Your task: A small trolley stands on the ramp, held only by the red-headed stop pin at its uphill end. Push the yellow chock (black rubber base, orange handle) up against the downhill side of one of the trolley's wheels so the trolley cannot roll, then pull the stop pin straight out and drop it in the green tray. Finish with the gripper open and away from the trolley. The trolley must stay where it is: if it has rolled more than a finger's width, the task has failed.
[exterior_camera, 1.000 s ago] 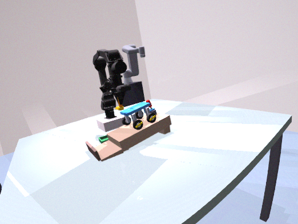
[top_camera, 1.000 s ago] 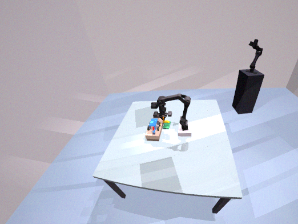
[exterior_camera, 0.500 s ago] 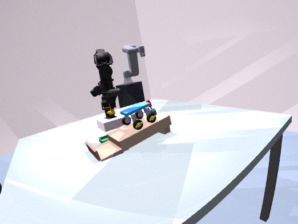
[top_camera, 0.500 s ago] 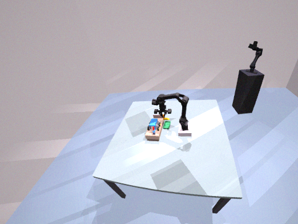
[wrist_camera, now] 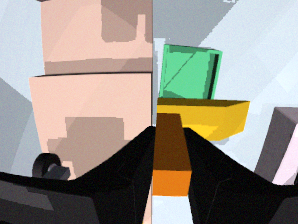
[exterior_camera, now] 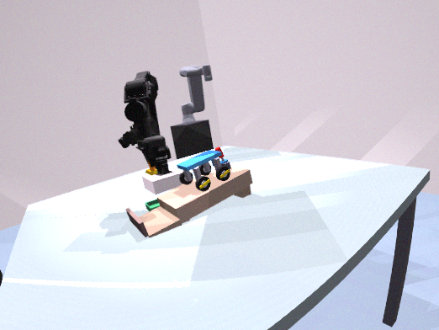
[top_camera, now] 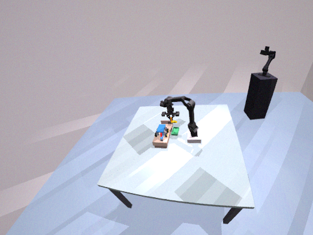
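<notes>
My gripper tip is 2 cm past the yellow chock and 1 cm above it. Also, from my gripper tip: blue-topped trolley (12 cm to the left, 11 cm ahead, 4 cm below); wooden ramp (12 cm to the left, 11 cm below, 11 cm ahead); green tray (16 cm below, 3 cm behind, 2 cm to the left).
</notes>
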